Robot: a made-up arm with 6 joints. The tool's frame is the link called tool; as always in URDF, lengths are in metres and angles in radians.
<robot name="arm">
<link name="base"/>
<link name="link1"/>
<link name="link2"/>
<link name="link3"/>
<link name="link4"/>
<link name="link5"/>
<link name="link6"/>
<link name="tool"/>
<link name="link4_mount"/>
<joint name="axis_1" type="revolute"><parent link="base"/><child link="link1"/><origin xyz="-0.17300 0.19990 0.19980" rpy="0.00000 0.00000 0.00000"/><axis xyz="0 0 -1"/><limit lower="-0.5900" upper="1.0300" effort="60" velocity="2"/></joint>
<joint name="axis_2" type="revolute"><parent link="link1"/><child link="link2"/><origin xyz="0.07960 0.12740 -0.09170" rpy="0.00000 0.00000 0.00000"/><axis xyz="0 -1 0"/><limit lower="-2.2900" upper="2.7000" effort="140" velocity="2.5"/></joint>
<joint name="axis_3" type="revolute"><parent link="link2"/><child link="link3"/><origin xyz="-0.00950 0.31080 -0.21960" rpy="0.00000 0.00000 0.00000"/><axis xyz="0.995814 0.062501 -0.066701"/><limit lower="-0.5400" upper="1.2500" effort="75" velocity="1.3"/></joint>
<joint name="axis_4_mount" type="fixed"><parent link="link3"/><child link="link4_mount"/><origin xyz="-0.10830 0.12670 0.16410" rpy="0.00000 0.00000 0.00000"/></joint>
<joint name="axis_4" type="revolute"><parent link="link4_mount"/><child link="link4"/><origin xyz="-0.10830 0.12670 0.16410" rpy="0.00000 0.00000 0.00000"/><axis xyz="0 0 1"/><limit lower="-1.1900" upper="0.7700" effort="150" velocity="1.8"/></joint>
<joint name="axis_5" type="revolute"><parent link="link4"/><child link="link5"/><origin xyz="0.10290 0.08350 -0.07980" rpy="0.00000 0.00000 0.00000"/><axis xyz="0.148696 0.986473 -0.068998"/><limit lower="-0.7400" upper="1.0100" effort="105" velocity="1.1"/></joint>
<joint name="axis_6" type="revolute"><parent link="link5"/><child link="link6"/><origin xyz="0.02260 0.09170 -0.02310" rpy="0.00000 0.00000 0.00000"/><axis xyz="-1 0 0"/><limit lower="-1.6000" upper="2.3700" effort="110" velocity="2.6"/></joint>
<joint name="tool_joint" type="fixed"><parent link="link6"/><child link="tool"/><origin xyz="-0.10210 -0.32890 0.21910" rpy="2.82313 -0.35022 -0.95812"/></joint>
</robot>
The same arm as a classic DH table. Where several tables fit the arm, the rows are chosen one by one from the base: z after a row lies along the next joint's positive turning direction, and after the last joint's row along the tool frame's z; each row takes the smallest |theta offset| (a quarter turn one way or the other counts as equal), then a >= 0, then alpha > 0; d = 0 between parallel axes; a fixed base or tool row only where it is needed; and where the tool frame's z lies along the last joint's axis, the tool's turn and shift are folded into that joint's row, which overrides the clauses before.
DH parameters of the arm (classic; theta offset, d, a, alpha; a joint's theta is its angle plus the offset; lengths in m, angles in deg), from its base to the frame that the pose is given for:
base (fixed): -49.13 0 -0.2644 180
axis_1: -49.13 -0.1081 0.0796 -90
axis_2: 86.17 -0.4379 -0.2197 93.58
axis_3: 89.76 -0.1955 -0.2665 93.82
axis_4: 77.84 0.2418 0.0893 -93.96
axis_5: 89.4 0.1923 0.0166 -98.55
axis_6: -67.4 0.0969 -0.3922 -86.06
tool (fixed): 147.22 -0.0488 0 0
Joint limits (deg, base to tool): -33.8..59.01 -131.21..154.7 -30.94..71.62 -68.18..44.12 -42.4..57.87 -91.67..135.79

